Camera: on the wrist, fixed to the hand. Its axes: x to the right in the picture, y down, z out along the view.
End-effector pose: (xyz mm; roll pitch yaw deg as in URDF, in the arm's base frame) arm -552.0 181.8 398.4 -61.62 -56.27 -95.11
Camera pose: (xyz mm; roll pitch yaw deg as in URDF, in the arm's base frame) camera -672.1 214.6 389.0 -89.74 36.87 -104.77
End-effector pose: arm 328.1 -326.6 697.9 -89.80 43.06 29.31
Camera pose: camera 406.5 -399.4 762.2 126.46 33.30 -106.23
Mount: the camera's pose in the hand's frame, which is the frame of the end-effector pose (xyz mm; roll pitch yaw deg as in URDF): -20.0 -69.7 -101.6 8.17 36.03 94.33
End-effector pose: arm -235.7 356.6 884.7 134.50 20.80 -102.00
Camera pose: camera -114.7 342.2 911.9 120.22 -70.87 -128.39
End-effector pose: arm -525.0 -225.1 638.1 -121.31 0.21 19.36
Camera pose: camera -526.7 -279.3 750.5 -176.06 22.52 -74.52
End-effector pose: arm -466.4 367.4 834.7 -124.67 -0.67 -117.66
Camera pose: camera -495.4 406.7 949.6 -174.89 19.23 148.87
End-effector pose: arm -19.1 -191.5 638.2 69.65 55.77 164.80
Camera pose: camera 53.5 -284.8 598.1 65.44 -21.14 -132.08
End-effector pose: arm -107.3 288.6 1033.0 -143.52 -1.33 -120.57
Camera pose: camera -99.4 310.5 1155.6 -173.08 0.45 145.94
